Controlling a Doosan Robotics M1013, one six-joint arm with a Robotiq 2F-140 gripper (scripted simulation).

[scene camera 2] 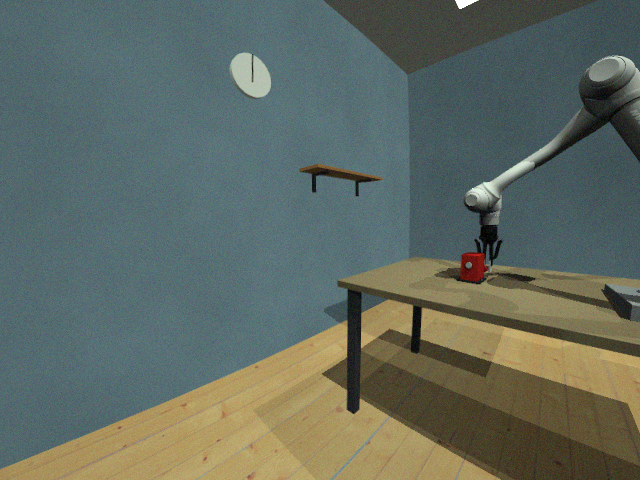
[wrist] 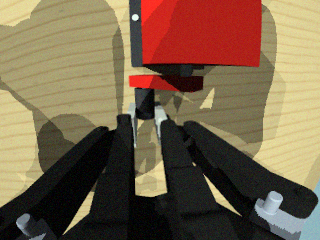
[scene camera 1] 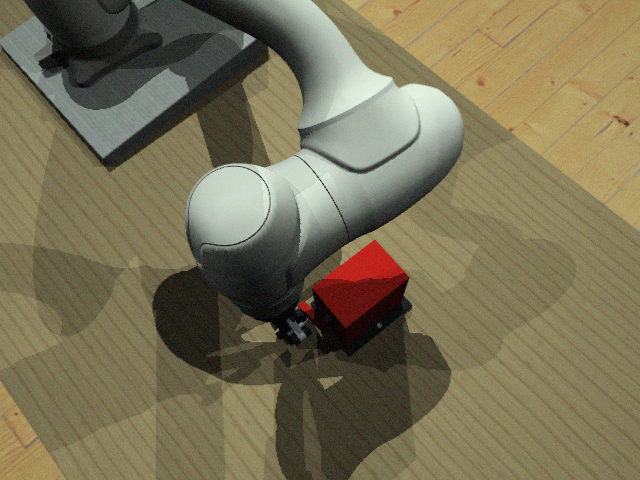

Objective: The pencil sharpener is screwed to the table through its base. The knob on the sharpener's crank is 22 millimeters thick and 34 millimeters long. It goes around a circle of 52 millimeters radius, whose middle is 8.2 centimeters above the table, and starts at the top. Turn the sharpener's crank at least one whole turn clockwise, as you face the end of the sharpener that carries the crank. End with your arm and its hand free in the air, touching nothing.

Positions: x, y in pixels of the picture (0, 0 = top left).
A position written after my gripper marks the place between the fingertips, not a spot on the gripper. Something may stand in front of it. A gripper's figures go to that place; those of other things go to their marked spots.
Labels:
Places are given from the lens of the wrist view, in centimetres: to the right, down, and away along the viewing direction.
my gripper [wrist: 145, 112]: -2, -1, 19
red pencil sharpener [wrist: 166, 40]: 0, -4, 8

